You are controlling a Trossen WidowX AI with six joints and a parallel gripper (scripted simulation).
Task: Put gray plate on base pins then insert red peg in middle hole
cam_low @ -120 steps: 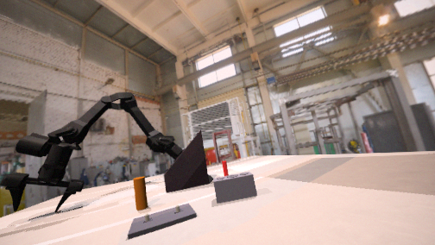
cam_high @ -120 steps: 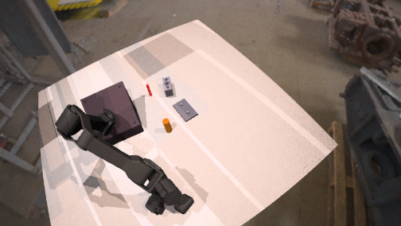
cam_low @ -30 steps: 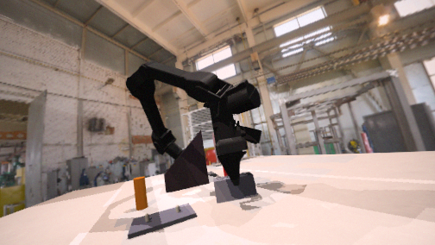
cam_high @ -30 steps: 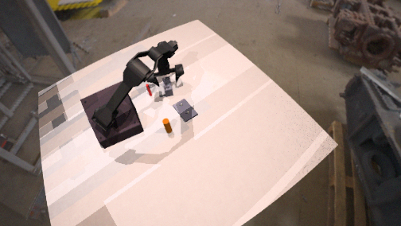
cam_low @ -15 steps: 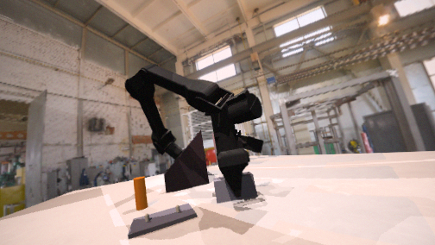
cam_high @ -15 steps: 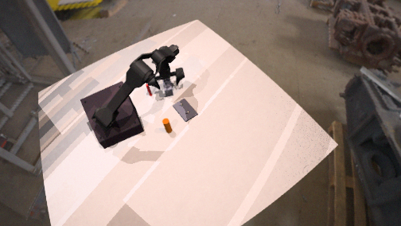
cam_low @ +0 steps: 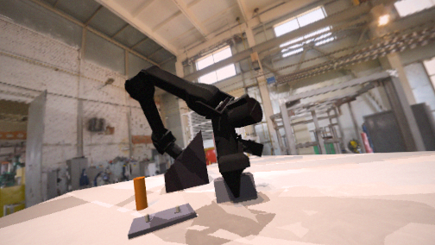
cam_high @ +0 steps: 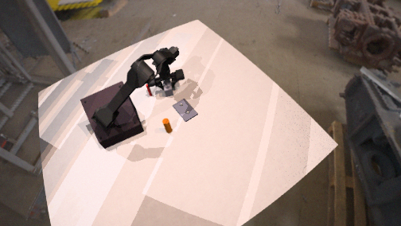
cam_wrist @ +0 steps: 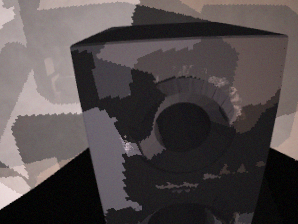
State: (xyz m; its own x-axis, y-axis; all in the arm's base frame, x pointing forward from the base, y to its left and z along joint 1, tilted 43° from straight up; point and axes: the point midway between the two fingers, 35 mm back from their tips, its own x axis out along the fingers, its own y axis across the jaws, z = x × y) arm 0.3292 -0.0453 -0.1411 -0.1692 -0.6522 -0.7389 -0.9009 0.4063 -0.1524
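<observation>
My gripper tip is now 170 mm to the left of the base and 10 mm past it. Also, from my gripper tip: red peg 90 mm behind, 30 mm to the left, 30 mm above; orange cylinder 220 mm to the right, 130 mm behind, 30 mm above; gray plate 30 mm above.
</observation>
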